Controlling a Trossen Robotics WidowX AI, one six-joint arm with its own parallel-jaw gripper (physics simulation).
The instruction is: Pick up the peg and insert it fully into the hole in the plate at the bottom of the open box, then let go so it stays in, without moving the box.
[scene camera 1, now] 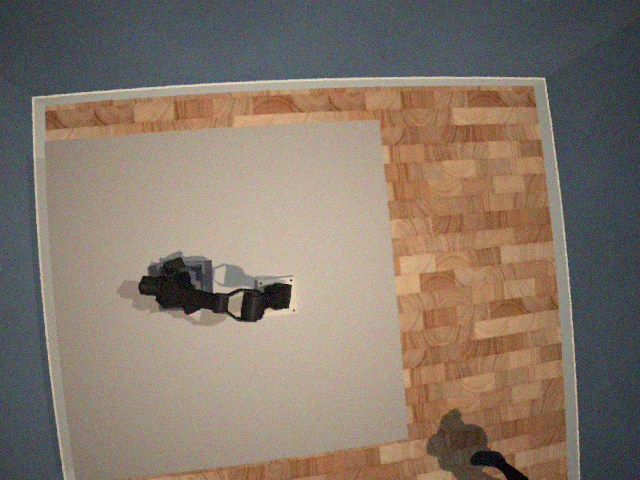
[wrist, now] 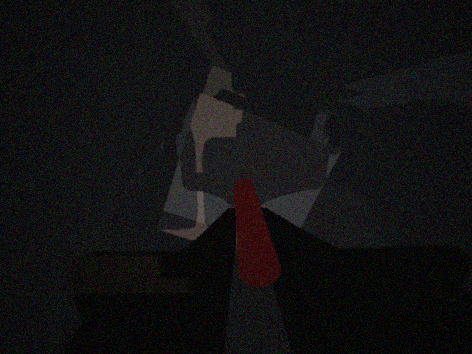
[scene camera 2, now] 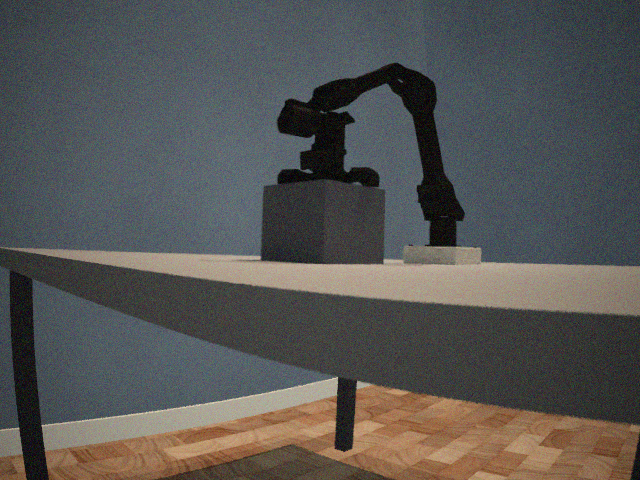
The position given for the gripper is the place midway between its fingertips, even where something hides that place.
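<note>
From the wrist camera you get the gripper (wrist: 246, 215), plus a red peg (wrist: 259, 266) and a pale plate (wrist: 224, 144). As for scene camera 2, it misses the red peg, which is hidden by a grey box, and scene camera 2 does not show the pale plate, which is hidden by a grey box too.
</note>
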